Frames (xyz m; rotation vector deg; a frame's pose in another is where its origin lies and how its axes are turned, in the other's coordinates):
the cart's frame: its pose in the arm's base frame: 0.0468 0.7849 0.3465 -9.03 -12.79 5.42
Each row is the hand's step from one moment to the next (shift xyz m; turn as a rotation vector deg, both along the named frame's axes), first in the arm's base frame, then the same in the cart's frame.
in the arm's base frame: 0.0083 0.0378 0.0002 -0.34 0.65 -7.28
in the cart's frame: 0.0123 0.0365 0.0038 -1.81 1.87 -6.84
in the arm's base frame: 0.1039 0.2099 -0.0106 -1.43 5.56 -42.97
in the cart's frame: 0.1219 0.2003 -0.0034 -9.91 12.70 -40.25
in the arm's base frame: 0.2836 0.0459 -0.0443 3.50 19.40 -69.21
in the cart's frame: 0.2710 0.0310 -0.1005 -9.18 30.29 -64.63
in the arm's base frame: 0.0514 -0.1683 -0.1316 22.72 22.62 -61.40
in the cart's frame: 0.0033 -0.1475 -0.1628 11.50 30.70 -61.01
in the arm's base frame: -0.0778 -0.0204 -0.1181 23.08 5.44 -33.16
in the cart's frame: -0.1029 0.0054 -0.0990 15.95 9.10 -36.39
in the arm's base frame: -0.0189 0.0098 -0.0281 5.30 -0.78 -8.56
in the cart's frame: -0.0232 0.0157 -0.0213 3.24 0.25 -9.56
